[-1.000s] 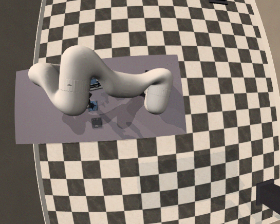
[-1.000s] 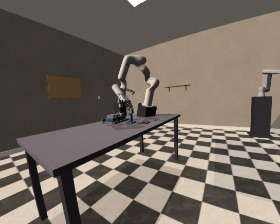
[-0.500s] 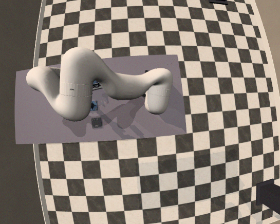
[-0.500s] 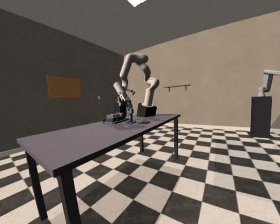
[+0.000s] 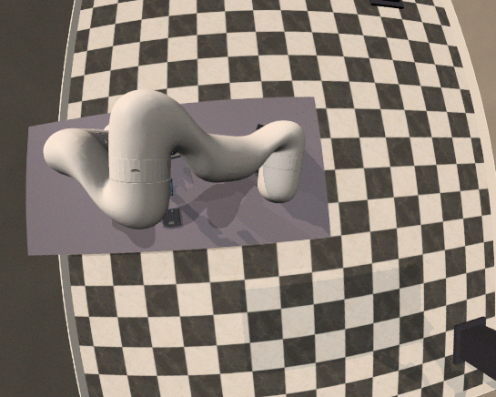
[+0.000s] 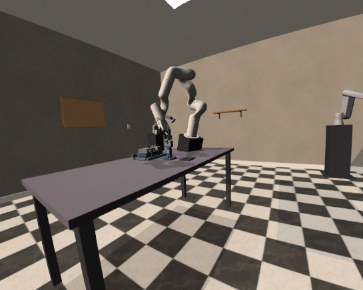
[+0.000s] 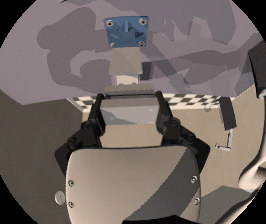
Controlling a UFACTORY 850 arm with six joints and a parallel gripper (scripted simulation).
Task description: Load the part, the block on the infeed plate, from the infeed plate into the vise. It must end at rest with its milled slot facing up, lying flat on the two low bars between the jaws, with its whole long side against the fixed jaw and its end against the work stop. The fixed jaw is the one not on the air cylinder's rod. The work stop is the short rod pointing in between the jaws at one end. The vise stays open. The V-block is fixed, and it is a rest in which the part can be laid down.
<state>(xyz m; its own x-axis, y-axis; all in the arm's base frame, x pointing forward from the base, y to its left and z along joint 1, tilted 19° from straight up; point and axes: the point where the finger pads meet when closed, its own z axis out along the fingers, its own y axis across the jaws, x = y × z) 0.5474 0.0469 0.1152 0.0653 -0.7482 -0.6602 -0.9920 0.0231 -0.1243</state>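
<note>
My gripper is now 1 cm above the part. From my hand the other things lie so: vise: 1 cm behind, 23 cm to the right, 16 cm below; then air cylinder rod: 3 cm behind, 23 cm to the right, 12 cm below.
</note>
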